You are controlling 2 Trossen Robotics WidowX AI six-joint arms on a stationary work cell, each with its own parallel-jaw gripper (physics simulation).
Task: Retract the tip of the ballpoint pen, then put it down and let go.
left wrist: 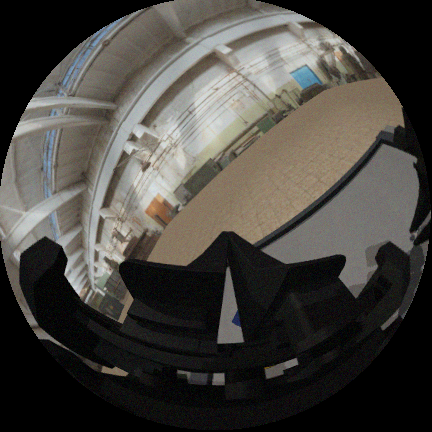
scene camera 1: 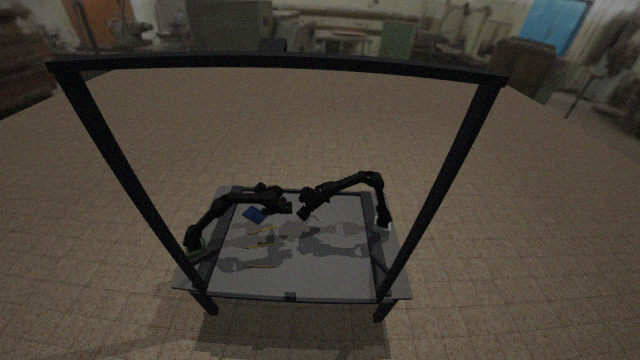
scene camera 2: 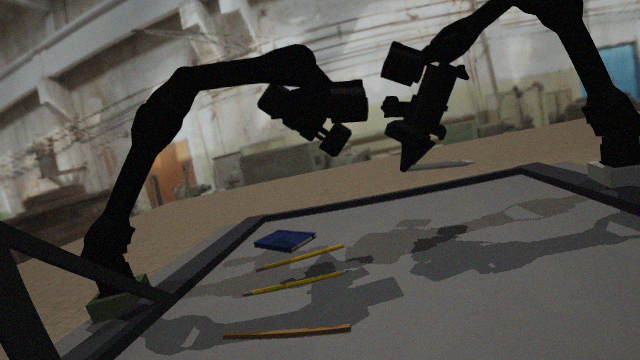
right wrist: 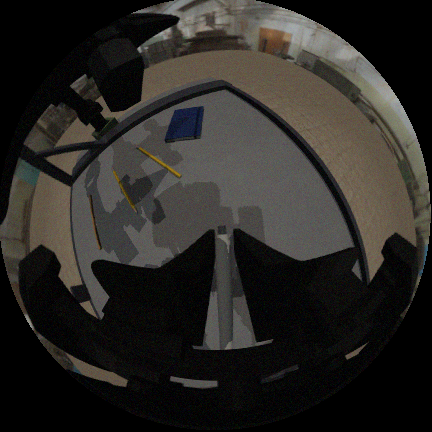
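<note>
The ballpoint pen is slim and grey. It is held above the table, roughly level in scene camera 2, where its narrow end points right. In the right wrist view its dark end lies between the fingertips. Whether the writing tip is out is too small to tell. My right gripper is shut on the pen. My left gripper is shut and empty, raised above the table to the left of the pen and pointing toward the back; its fingers are dark and partly hidden in scene camera 2.
A blue notebook lies at the table's back left. Two yellow pencils and an orange-brown stick lie in front of it. A dark frame post rises at the left.
</note>
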